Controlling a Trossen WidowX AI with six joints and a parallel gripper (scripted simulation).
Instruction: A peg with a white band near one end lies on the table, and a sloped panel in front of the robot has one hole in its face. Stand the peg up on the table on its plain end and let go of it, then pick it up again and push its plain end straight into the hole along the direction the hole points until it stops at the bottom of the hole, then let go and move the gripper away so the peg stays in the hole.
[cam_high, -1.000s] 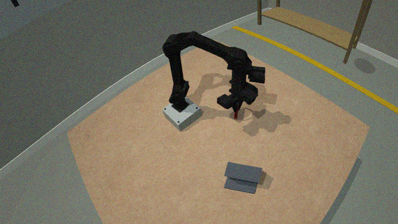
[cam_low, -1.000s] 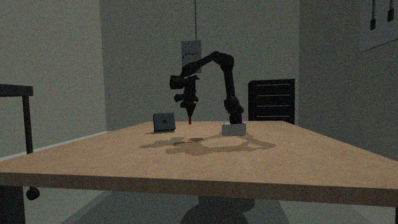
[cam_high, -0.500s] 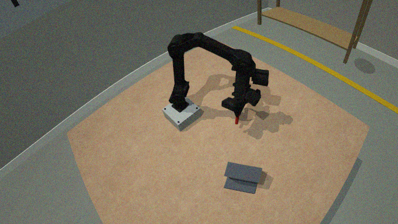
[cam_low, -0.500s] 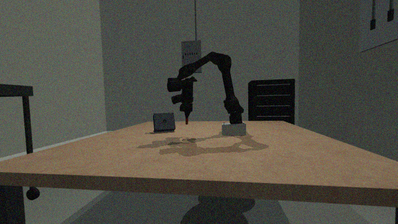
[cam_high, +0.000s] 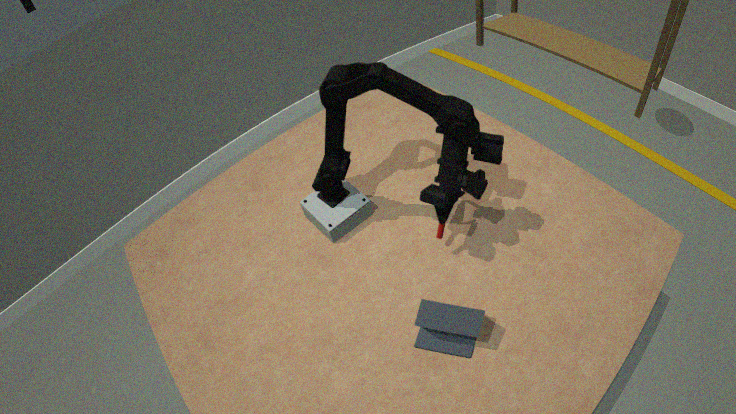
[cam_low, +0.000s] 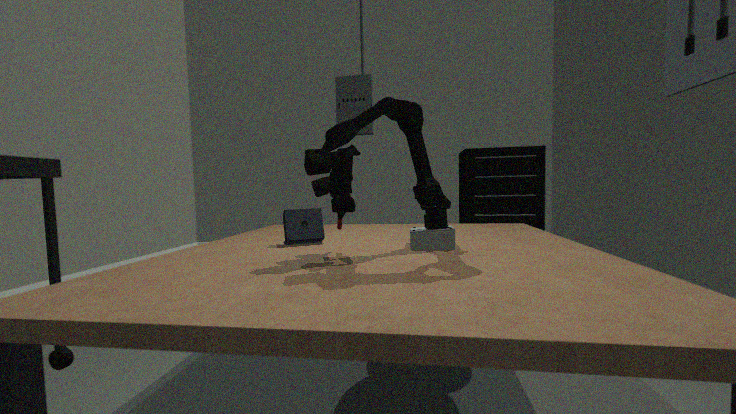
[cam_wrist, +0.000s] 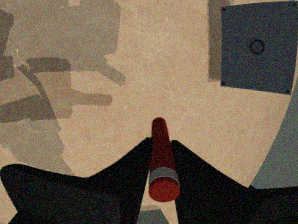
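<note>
Now: the grey sloped panel 150 mm ahead of my gripper tip, 160 mm to the right of it and 40 mm below it. The rest, counted from my gripper tip: red peg 10 mm to the left, 20 mm above.
</note>
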